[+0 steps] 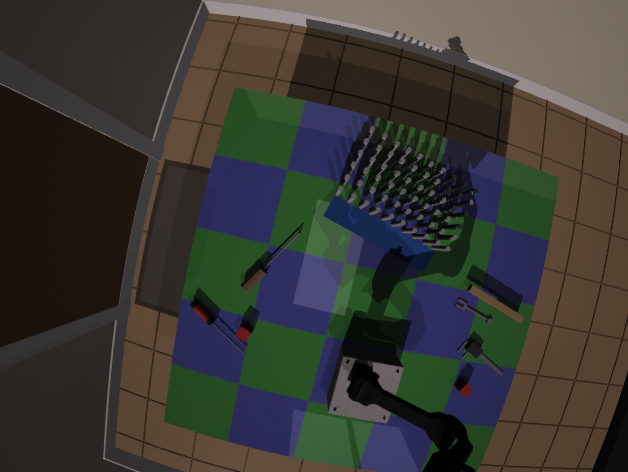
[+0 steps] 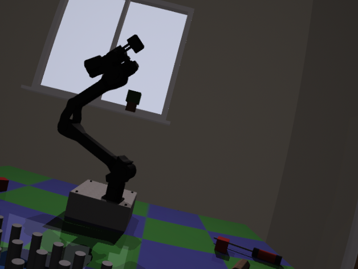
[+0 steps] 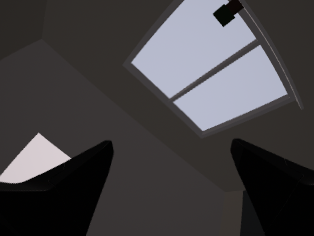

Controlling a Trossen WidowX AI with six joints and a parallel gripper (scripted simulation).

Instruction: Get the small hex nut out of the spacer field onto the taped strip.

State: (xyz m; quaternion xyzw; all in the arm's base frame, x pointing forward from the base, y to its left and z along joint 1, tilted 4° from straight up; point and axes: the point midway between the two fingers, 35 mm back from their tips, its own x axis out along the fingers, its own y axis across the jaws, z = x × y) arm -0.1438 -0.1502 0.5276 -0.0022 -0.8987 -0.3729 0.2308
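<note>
The blue taped strip lies 58 cm ahead of my gripper tip, 24 cm to the left of it and 64 cm below it.
</note>
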